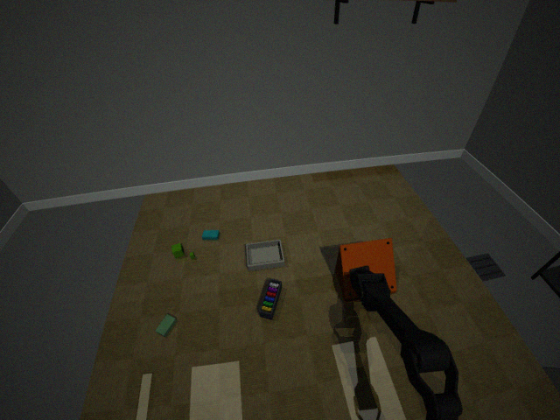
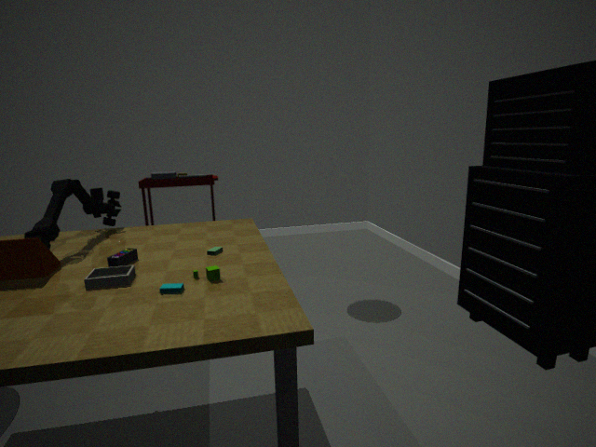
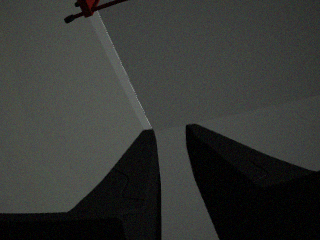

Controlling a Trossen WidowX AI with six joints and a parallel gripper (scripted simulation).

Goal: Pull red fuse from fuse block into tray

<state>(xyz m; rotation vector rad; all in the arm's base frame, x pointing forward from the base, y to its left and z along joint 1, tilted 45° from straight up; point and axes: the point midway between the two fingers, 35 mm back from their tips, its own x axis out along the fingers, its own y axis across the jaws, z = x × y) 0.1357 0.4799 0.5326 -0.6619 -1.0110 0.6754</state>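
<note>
The red fuse lies 76 cm to the right of my gripper tip, 14 cm ahead of it and 6 cm below it. The rest, counted from my gripper tip: tray 93 cm to the right, 14 cm ahead, 9 cm below.
</note>
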